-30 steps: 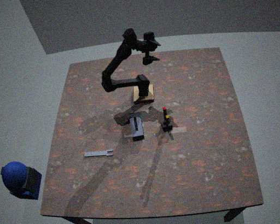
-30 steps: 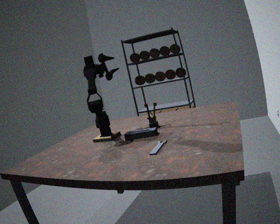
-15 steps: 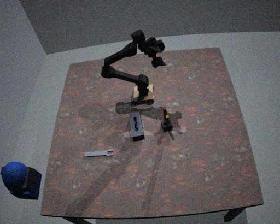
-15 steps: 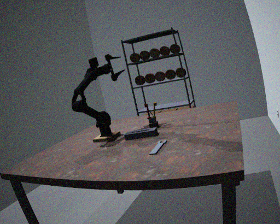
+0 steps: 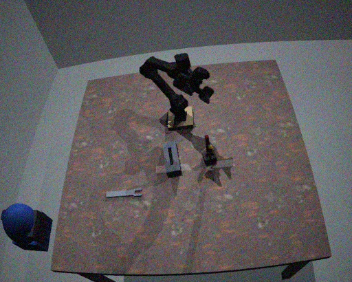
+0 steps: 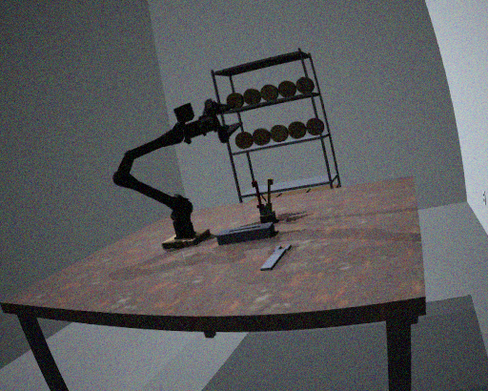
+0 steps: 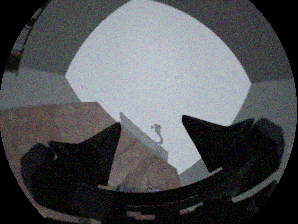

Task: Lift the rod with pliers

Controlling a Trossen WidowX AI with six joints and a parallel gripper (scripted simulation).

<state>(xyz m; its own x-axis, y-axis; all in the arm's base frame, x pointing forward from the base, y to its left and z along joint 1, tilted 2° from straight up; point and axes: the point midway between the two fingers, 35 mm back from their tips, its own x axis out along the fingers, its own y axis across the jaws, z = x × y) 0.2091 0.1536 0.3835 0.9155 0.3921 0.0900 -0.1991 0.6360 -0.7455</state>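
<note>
Right now the small dark holster is 20 mm ahead of my gripper tip, 20 mm to the left of it and 400 mm below it. Round my gripper tip: flat grey forked bar 230 mm ahead, 360 mm to the right, 410 mm below; grey channel block 30 mm ahead, 180 mm to the right, 390 mm below.
</note>
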